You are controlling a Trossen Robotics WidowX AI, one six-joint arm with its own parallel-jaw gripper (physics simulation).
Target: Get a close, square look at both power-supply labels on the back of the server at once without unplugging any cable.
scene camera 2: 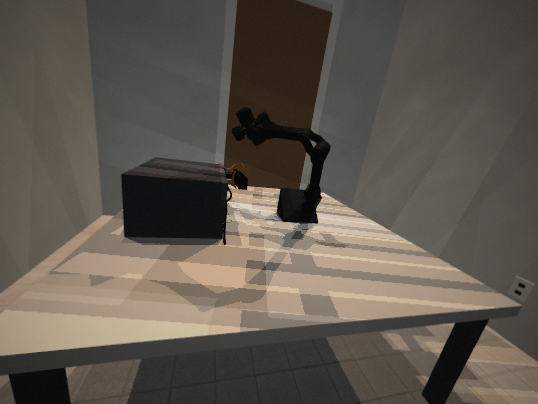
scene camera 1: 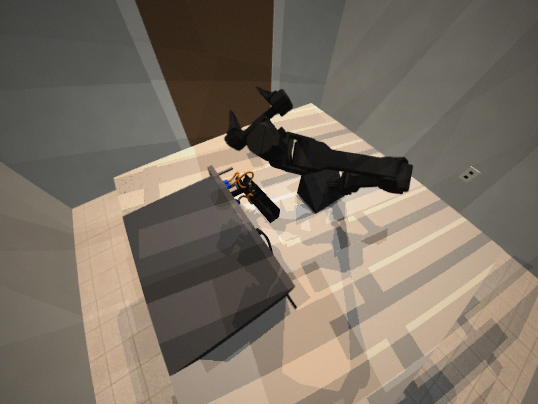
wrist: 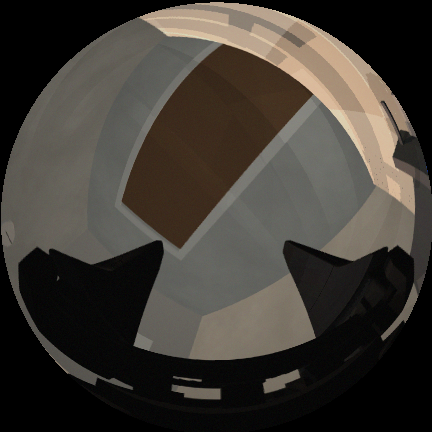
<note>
My gripper point(scene camera 1: 243, 99) is open and holds nothing. I also see a black plug block point(scene camera 1: 263, 203).
My gripper also shows in the wrist view point(wrist: 224, 247).
</note>
